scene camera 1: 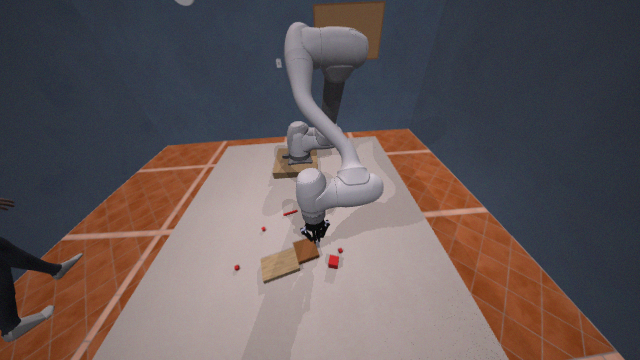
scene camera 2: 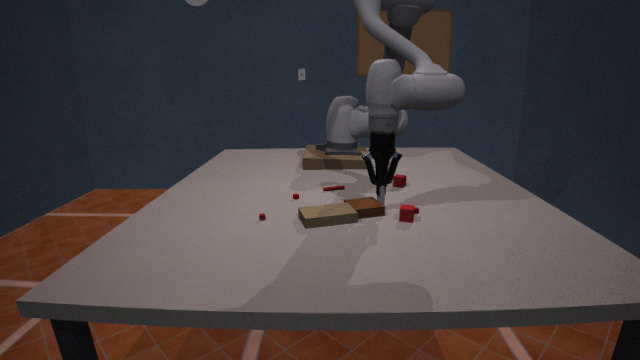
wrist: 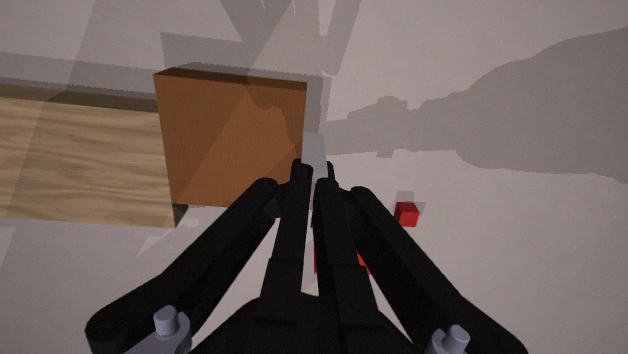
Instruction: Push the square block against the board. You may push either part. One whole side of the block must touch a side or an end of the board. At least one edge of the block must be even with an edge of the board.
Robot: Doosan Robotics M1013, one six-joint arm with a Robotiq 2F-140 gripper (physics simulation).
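Places are measured from the arm's base along level axes (x ahead, y left, z up), in metres.
Pixels of known places: gripper, fingertip midpoint: (scene camera 1: 317,245) (scene camera 2: 380,204) (wrist: 311,149); arm's base at its link origin: (scene camera 1: 299,157) (scene camera 2: 341,151).
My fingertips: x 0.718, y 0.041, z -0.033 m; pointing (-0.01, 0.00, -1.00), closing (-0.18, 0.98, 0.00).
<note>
Ahead of a thing's pixels: the offset from my fingertips to its middle.
The square block @[dy -0.056, dx +0.014, dz -0.002 m] (scene camera 1: 306,250) (scene camera 2: 367,207) (wrist: 225,145) is orange-brown and lies flat. Its left side appears to touch the right end of the light wooden board @[dy -0.176, dx +0.064, dz -0.002 m] (scene camera 1: 280,266) (scene camera 2: 327,214) (wrist: 80,160). The block is offset toward the robot base: its far edge stands past the board's far edge, and a strip of the board's end shows at the near corner in the wrist view. My gripper (scene camera 1: 317,242) (scene camera 2: 381,193) (wrist: 311,149) is shut and empty. Its tips are low beside the block's right side, seemingly touching it; the fingers hide the block's near right corner in the wrist view.
A larger red cube @[dy +0.060, dx +0.092, dz +0.003 m] (scene camera 1: 333,261) (scene camera 2: 407,213) and a small one @[dy +0.103, dx +0.040, dz -0.009 m] (scene camera 1: 340,250) (wrist: 406,214) lie right of the block. Small red pieces @[dy -0.271, dx -0.142, dz -0.009 m] (scene camera 1: 263,229) @[dy -0.373, dx +0.046, dz -0.009 m] (scene camera 1: 237,267) lie left. A red rod @[dy -0.128, dx -0.227, dz -0.010 m] (scene camera 1: 290,212) (scene camera 2: 333,188) lies behind. Another red cube @[dy +0.133, dx -0.253, dz +0.003 m] (scene camera 2: 399,181) is farther back.
</note>
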